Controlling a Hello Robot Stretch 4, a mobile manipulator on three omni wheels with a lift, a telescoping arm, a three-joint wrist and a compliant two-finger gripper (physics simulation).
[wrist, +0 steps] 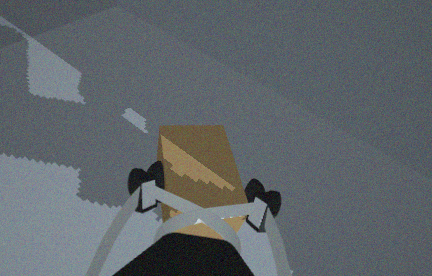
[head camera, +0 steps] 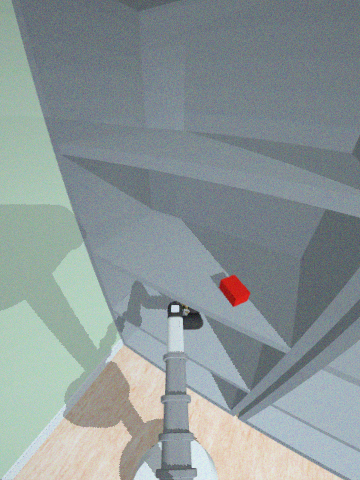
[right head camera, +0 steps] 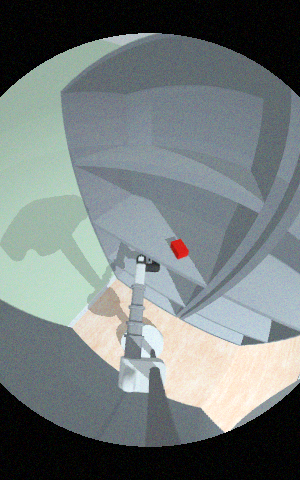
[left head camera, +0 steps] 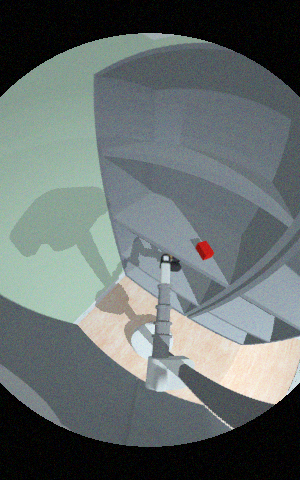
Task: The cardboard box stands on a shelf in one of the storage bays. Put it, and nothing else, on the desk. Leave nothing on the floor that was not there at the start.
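Frame: origin at the robot's base, x ahead, y left, z up, level; centimetres.
Seen in the pictures: gripper, between the fingertips: (wrist: 206, 186) (left head camera: 171, 258); robot's base, origin of its link: (right head camera: 142, 341) (left head camera: 151, 339).
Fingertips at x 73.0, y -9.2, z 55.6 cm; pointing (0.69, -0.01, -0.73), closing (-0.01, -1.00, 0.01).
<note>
Pixels of each thing's top centre, then the offset from my fingertips to it.
- cardboard box, centre of its top: (wrist: 198, 162) dx -0.1, dy +1.0, dz +3.8 cm
- red block, centre of its top: (head camera: 235, 286) (right head camera: 179, 245) (left head camera: 205, 247) dx -21.0, dy -11.5, dz +45.2 cm
The cardboard box (wrist: 192, 145) is a tan block between the two fingertips in the wrist view, with one black fingertip pad against each side. My gripper (wrist: 206, 186) (head camera: 192, 320) (left head camera: 174, 264) (right head camera: 151, 265) is shut on it. In the head camera view the gripper is at the front of the grey storage bay, by a shelf edge, and hides most of the box. I cannot tell whether the box touches the shelf surface under it. The desk does not show in these views.
A red block (head camera: 234, 290) (left head camera: 204, 250) (right head camera: 179, 249) is on a grey shelf, right of and beyond the gripper. Grey shelf boards lie above and below. A grey upright divider (head camera: 300, 345) stands to the right. A pale green wall (head camera: 30, 165) is close on the left.
</note>
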